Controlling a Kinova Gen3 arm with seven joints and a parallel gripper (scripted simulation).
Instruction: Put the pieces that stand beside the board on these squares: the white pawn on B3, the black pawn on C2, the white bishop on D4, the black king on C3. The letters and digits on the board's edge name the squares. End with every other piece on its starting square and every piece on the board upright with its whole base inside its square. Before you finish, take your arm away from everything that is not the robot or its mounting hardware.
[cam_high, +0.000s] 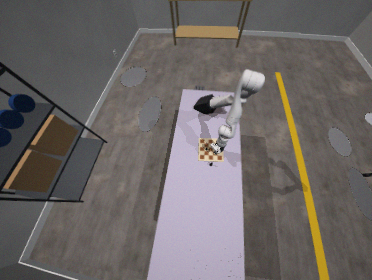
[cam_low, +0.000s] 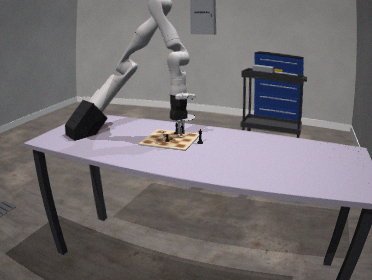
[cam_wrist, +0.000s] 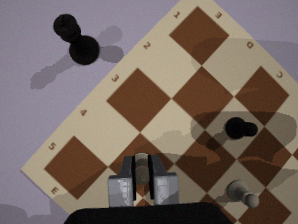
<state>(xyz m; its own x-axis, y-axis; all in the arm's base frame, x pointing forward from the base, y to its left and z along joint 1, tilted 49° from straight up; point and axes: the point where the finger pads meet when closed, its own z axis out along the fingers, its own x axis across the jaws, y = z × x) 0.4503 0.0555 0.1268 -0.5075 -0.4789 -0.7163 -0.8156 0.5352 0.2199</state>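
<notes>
Right now my hand is 10 mm above the white bishop. The rest, counted from my hand: white pawn (70 mm behind, 50 mm to the right, 20 mm below); chessboard (30 mm behind, 50 mm to the right, 40 mm below); black pawn (20 mm behind, 80 mm to the right, 20 mm below).
</notes>
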